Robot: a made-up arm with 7 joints.
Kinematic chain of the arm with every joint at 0, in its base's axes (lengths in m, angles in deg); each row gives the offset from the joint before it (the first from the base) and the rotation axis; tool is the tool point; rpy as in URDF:
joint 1: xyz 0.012 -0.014 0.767 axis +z
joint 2: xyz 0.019 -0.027 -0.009 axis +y
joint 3: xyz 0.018 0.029 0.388 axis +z
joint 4: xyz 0.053 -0.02 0 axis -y
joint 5: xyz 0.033 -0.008 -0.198 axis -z
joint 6: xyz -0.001 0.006 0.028 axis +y
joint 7: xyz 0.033 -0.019 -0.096 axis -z
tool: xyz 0.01 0.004 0.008 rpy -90 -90 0
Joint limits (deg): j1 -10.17..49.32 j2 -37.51..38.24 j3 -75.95..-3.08 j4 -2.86..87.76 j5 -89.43..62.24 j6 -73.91..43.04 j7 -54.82..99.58
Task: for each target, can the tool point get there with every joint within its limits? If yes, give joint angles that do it. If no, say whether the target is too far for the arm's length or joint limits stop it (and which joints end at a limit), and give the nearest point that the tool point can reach.
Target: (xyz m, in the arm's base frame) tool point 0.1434 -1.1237 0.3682
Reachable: no: too far | nearest point 0.2565 -0.3383 0.8883 | short by 0.949 m
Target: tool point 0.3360 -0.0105 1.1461
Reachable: yes | joints 43.83 -0.38 -41.21 60.47 -3.95 -36.38 24.51
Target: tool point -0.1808 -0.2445 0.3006
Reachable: no: joint limits stop it (at a limit: joint 2, joint 3, joint 4, joint 5) | nearest point -0.0895 -0.1354 0.8418 | short by 0.560 m
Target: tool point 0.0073 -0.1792 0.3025
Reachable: no: joint limits stop it (at a limit: joint 1, joint 2, joint 5) | nearest point 0.2064 -0.1243 0.7726 | short by 0.513 m
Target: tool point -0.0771 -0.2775 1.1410
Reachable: yes | joints -5.57 -28.62 -51.64 60.17 39.80 -48.26 9.60
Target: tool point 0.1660 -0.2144 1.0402
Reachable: yes | joints 16.90 1.78 -52.75 30.90 44.28 -63.91 71.47
